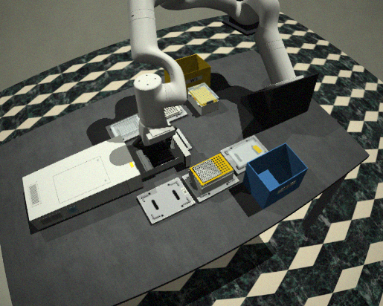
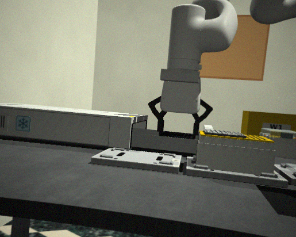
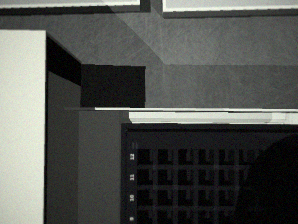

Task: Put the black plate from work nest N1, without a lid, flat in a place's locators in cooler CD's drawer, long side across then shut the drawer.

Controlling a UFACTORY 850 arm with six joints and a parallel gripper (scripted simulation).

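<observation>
The black plate lies 1 cm below my hand. Also, from my hand: white cooler CD 18 cm ahead, 2 cm to the right, 1 cm below; then blue bin 26 cm behind, 35 cm to the left, 1 cm below; then yellow-topped tip box 10 cm behind, 20 cm to the left, 1 cm above.
</observation>
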